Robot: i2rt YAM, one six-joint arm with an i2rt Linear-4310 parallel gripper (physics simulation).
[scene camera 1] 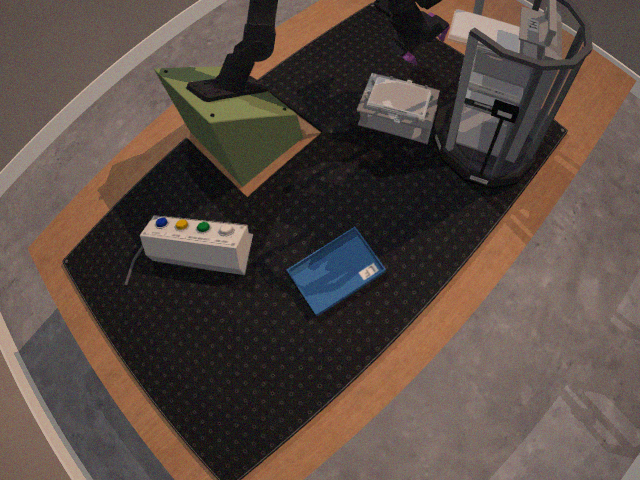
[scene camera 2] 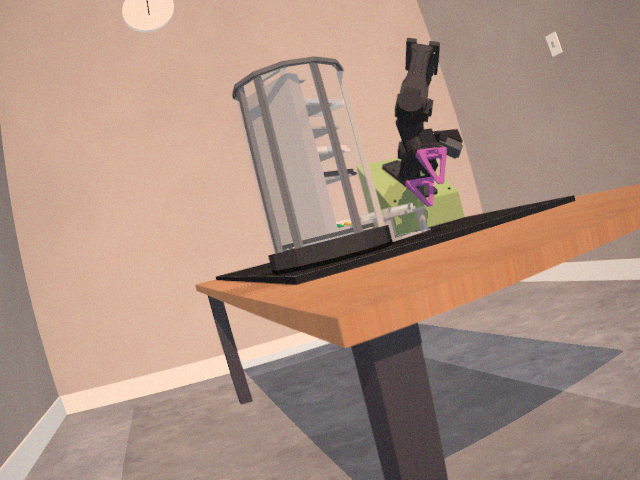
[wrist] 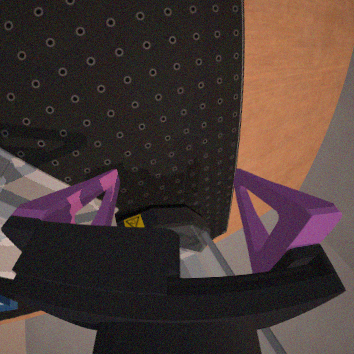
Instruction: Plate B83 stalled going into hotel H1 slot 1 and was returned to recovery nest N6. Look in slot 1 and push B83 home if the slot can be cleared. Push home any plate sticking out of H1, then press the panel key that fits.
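Pixels of known places: gripper, between the fingertips: point(scene camera 1: 428, 51) point(scene camera 2: 435, 195) point(wrist: 176, 175); arm's base, origin of its link: point(scene camera 1: 228, 89) point(scene camera 2: 409, 179).
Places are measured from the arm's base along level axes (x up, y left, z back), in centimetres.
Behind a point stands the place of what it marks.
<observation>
My gripper point(scene camera 1: 426, 43) {x -7.5, y 41.3, z -23.4 cm} point(scene camera 2: 436, 192) {x -7.5, y 41.3, z -23.4 cm} point(wrist: 176, 175) {x -7.5, y 41.3, z -23.4 cm} has purple fingers spread wide. It is open and empty, above the black mat, beyond the clear box in scene camera 1. The hotel point(scene camera 2: 297, 155) {x 5.4, y 41.9, z -52.1 cm}, a pale column with several ledges, stands inside a round clear enclosure; its label shows partly in scene camera 1. I cannot tell which slot is slot 1 or whether a plate sticks out. A clear box-like stand point(scene camera 1: 390, 124) {x -14.6, y 20.7, z -26.7 cm} beside it carries a pale plate point(scene camera 1: 399, 98) {x -7.6, y 23.8, z -26.8 cm}; no nest or plate number is readable. The white key panel point(scene camera 1: 191, 253) {x -9.2, y -29.3, z -16.7 cm} has blue, yellow, green and white keys.
A blue tray point(scene camera 1: 336, 273) {x -14.8, y -13.2, z -39.5 cm} with a white label lies on the mat point(scene camera 1: 289, 361) {x -15.0, y -31.8, z -44.0 cm}. The green arm base point(scene camera 1: 232, 144) {x -1.2, y -9.0, z -11.1 cm} stands behind the panel. A dark bracket point(scene camera 1: 505, 110) {x 12.5, y 20.2, z -50.5 cm} on a thin stem stands at the enclosure. A yellow warning label point(wrist: 134, 221) {x -13.0, y 34.3, z -33.8 cm} shows between the fingers.
</observation>
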